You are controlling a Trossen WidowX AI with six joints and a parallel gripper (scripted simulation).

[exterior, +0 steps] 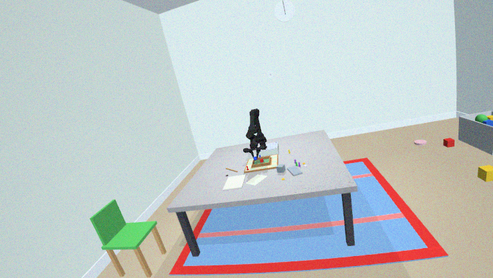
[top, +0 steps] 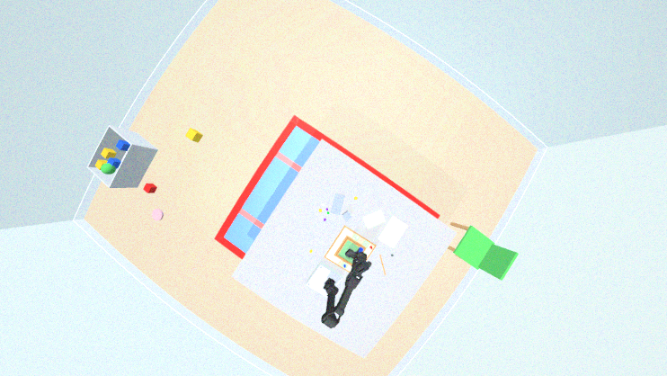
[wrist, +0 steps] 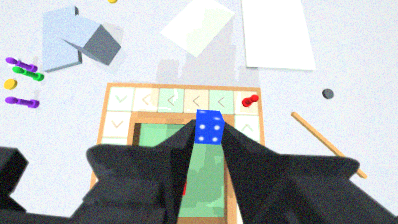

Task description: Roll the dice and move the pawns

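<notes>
Right now my gripper tip is 5 cm short of the red pawn, 7 cm to the left of it and 6 cm above it. From my gripper tip the other things lie so: grey block 13 cm ahead, 22 cm to the left, 6 cm below.
</notes>
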